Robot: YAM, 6 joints.
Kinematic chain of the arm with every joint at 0, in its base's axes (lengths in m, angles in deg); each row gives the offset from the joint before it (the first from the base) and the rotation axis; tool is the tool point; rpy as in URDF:
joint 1: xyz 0 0 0.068 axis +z
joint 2: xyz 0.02 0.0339 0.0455 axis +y
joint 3: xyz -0.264 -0.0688 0 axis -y
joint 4: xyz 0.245 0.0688 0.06 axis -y
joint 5: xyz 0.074 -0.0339 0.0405 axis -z
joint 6: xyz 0.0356 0 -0.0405 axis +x
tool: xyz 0 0 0 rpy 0 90 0
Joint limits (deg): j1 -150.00..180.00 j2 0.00..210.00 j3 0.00..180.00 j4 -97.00..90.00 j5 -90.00..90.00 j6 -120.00..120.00
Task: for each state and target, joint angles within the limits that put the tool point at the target. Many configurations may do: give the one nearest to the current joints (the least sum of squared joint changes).
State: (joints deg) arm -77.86 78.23 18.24 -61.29 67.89 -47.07
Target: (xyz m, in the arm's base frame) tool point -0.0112 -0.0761 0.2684
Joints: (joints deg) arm -72.47 36.24 41.30 -79.25 70.69 -47.07
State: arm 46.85 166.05 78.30 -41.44 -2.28 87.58
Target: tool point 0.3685 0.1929 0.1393
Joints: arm 27.57 123.10 89.22 -48.30 -0.67 87.58
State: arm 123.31 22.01 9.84 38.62 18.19 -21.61
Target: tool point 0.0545 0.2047 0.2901
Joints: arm 78.81 52.76 26.58 37.34 22.71 -21.61
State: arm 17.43 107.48 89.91 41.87 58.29 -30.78
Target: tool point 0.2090 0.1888 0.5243
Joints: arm 48.36 81.57 86.13 45.36 59.68 -30.78
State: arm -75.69 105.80 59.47 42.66 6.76 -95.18
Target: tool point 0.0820 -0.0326 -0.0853
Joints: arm -26.15 153.24 17.74 26.72 -11.14 -95.18
